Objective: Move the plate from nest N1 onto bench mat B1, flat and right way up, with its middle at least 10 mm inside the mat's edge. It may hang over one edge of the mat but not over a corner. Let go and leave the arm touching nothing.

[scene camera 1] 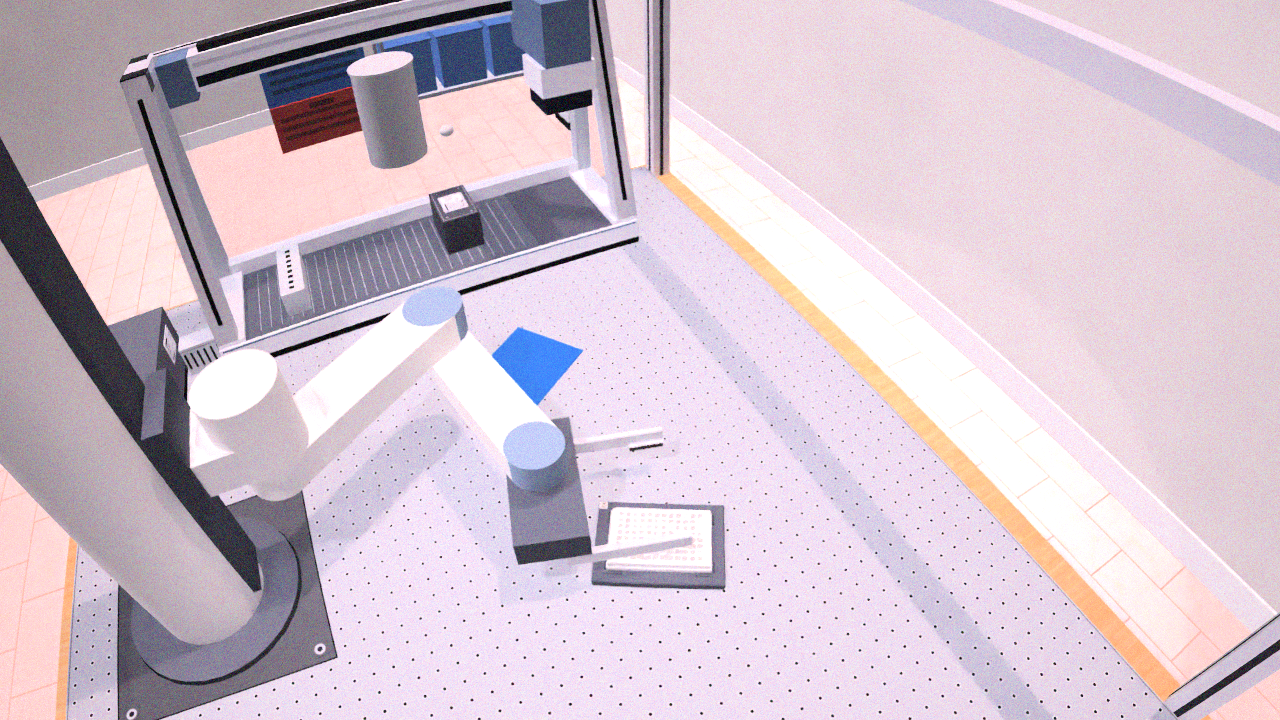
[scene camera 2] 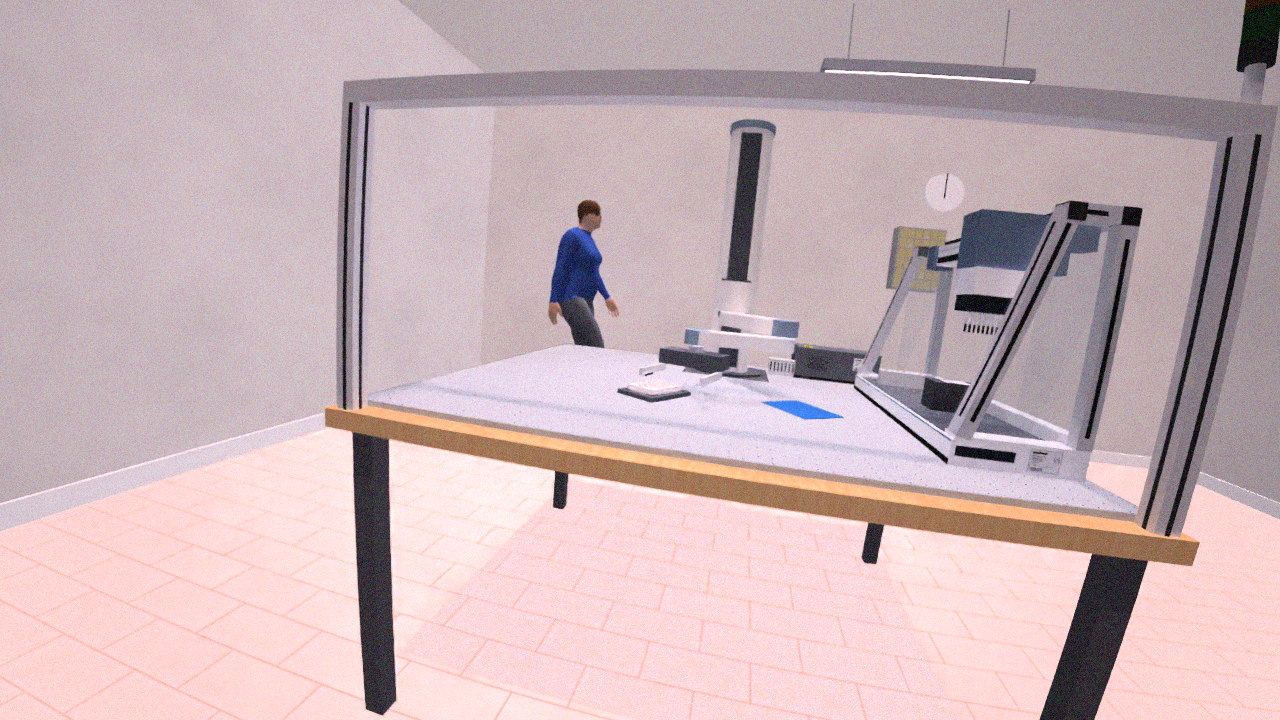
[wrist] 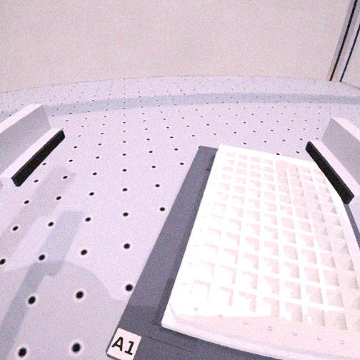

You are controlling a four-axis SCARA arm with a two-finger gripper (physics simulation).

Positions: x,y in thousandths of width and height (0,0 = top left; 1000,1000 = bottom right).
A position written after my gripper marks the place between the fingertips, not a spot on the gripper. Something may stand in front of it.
Observation:
In view: my gripper (scene camera 1: 529,670), a white multi-well plate (scene camera 1: 489,728), a blue bench mat B1 (scene camera 1: 418,503) and a dark grey nest N1 (scene camera 1: 504,805).
The white multi-well plate shows as well in the wrist view (wrist: 738,729). My gripper also shows in scene camera 2 (scene camera 2: 524,523) and in the wrist view (wrist: 512,340). The blue bench mat B1 shows as well in scene camera 2 (scene camera 2: 623,567).

